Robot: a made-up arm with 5 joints. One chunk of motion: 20 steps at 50 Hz.
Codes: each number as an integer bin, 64 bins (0 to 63) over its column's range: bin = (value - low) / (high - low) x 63, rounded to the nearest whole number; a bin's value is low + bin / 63 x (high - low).
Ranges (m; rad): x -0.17..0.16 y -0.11..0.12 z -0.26..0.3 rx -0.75..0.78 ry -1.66..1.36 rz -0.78..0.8
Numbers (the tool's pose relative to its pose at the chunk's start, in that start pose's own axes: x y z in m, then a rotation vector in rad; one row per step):
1: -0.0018 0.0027 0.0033 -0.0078 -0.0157 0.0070
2: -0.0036 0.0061 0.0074 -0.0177 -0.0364 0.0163
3: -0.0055 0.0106 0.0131 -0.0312 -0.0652 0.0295
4: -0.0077 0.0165 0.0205 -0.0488 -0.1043 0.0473
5: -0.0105 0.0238 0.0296 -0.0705 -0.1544 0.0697
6: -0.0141 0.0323 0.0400 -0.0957 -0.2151 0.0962
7: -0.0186 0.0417 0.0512 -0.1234 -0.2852 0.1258
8: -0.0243 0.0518 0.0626 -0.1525 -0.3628 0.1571
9: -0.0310 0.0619 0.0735 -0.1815 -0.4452 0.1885
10: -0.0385 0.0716 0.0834 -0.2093 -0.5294 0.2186
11: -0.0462 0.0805 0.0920 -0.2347 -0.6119 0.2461
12: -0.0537 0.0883 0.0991 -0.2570 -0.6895 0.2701
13: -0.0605 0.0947 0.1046 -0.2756 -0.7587 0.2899
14: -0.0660 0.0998 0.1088 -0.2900 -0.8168 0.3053
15: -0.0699 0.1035 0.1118 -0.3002 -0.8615 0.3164
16: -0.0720 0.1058 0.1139 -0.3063 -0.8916 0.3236
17: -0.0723 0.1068 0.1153 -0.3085 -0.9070 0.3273
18: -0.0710 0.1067 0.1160 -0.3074 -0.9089 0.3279
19: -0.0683 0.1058 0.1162 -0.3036 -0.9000 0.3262
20: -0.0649 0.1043 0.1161 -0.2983 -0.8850 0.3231
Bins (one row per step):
1: 32 31 30 31 34 31
2: 32 32 30 30 34 32
3: 31 33 31 30 33 32
4: 31 35 32 29 32 33
5: 30 37 33 28 31 34
6: 30 39 34 27 30 35
7: 29 42 35 26 29 36
8: 28 44 36 25 27 37
9: 27 47 38 23 25 39
10: 25 50 39 22 24 40
11: 24 52 40 21 22 41
12: 22 54 40 20 20 42
13: 21 56 41 20 19 43
14: 20 57 41 19 18 43
15: 19 58 42 19 17 44
16: 19 59 42 18 16 44
17: 19 59 42 18 16 44
18: 19 59 42 18 16 44
19: 19 59 42 18 16 44
20: 20 59 42 19 16 44

